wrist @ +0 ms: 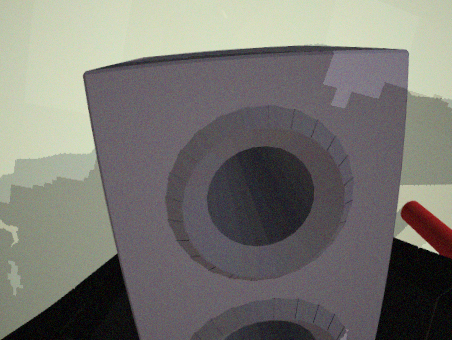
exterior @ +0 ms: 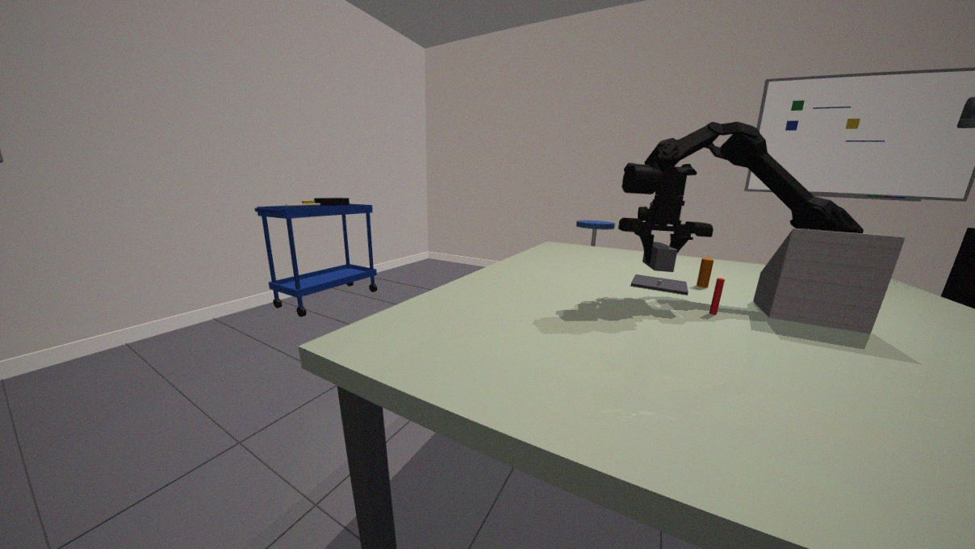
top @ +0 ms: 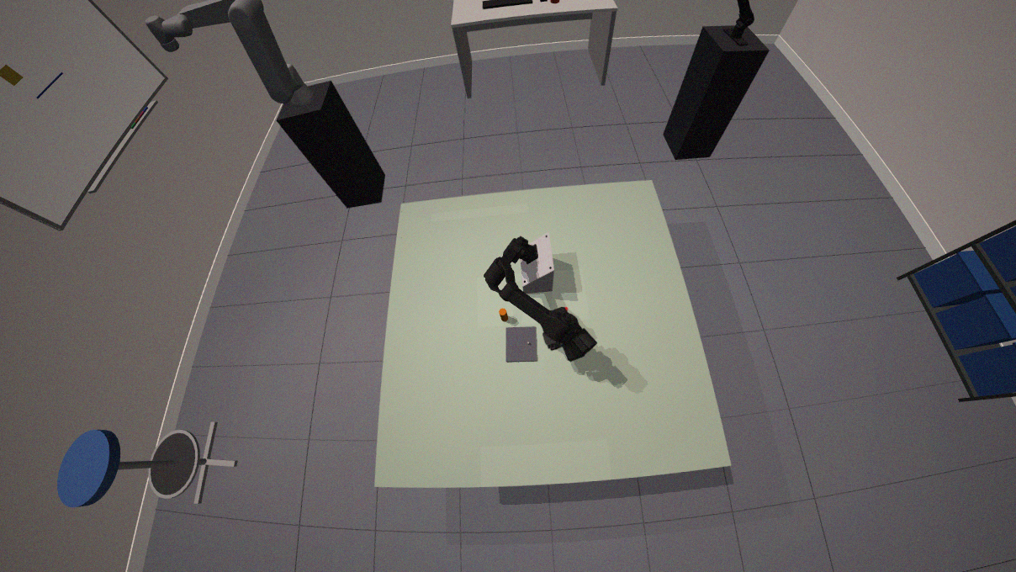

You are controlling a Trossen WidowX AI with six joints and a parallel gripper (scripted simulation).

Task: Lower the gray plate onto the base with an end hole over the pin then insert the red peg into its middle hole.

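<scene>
Now: the gray base 2 cm behind my gripper tip, 15 cm to the right of it and 8 cm below it. Also, from my gripper tip: orange peg (14 cm behind, 22 cm to the right, 5 cm below); gray plate (3 cm above); red peg (13 cm behind, 2 cm to the left, 5 cm below).
</scene>
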